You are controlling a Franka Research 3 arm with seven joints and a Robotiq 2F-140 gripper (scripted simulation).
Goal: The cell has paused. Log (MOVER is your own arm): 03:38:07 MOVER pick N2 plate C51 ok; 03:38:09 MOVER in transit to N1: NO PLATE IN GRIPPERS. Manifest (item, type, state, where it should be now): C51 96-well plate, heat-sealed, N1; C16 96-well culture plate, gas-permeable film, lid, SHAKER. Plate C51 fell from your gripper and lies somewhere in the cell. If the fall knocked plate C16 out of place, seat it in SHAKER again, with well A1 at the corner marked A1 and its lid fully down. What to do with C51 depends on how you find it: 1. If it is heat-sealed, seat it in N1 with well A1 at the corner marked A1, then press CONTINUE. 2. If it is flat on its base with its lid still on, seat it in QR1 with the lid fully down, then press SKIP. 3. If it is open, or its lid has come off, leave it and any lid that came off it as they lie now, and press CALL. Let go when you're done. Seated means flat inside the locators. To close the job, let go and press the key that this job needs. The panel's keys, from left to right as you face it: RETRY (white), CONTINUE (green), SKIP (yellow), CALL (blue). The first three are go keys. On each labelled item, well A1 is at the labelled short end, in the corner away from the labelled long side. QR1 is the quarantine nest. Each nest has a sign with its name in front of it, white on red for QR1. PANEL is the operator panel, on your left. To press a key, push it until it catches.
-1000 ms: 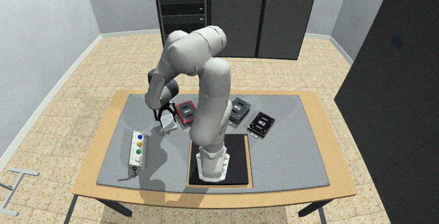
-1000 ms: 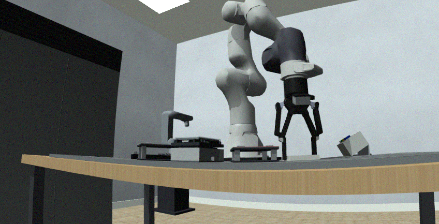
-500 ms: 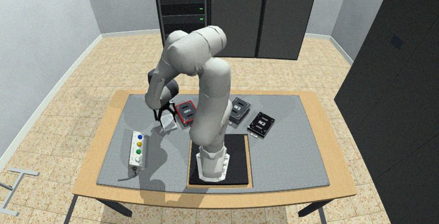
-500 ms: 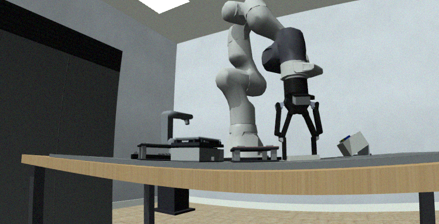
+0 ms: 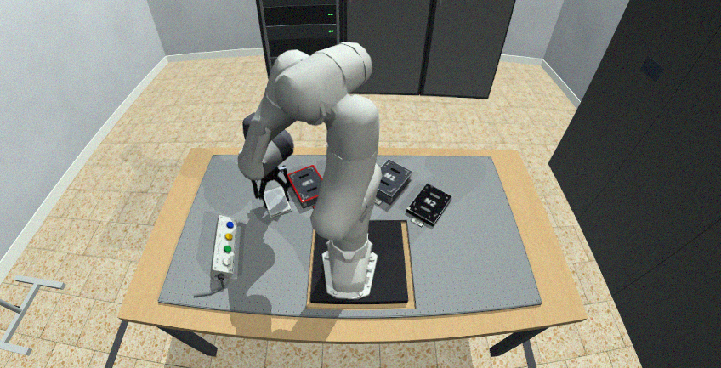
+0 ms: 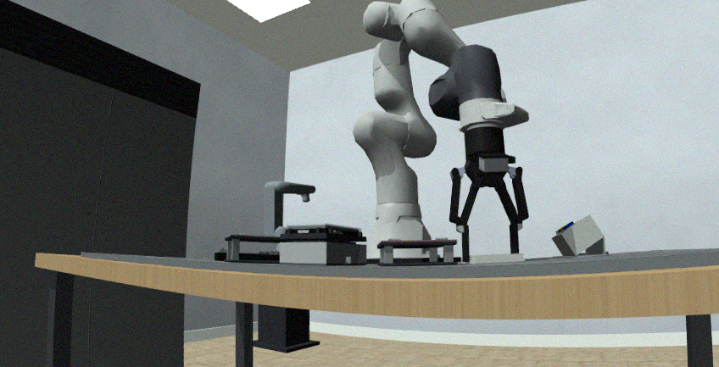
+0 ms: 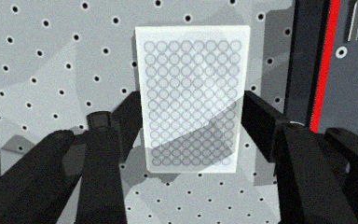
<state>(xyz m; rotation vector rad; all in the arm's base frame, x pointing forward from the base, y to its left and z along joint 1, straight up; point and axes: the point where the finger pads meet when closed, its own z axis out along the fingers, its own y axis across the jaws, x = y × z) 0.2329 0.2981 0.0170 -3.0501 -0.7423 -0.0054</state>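
The 96-well plate lies 2 cm below my hand. The rest, counted from my hand: QR1 nest (12 cm to the right, 8 cm ahead, 1 cm above); then A1 mark (36 cm to the right, 8 cm ahead, 3 cm above); then blue key (16 cm behind, 13 cm to the left, 4 cm above).
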